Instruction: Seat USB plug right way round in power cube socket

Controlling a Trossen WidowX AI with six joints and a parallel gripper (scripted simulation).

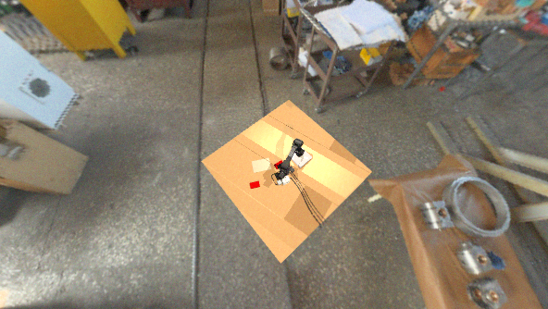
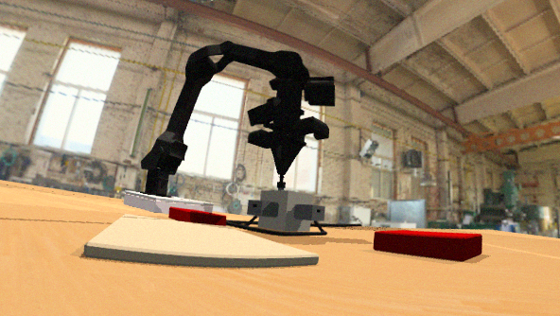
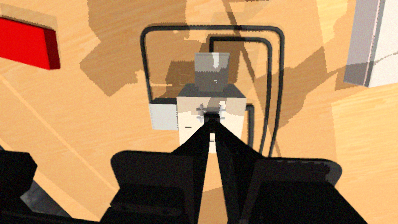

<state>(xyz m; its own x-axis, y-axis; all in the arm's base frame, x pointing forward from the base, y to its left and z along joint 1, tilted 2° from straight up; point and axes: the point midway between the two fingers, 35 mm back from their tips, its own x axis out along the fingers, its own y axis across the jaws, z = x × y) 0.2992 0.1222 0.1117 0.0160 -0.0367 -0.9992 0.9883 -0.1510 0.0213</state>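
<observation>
Now: gripper tip 2 cm above the USB plug. From my gripper tip the other things lie so: flat white plate: 27 cm to the right, 11 cm below, 10 cm ahead; USB socket: 4 cm below.
</observation>
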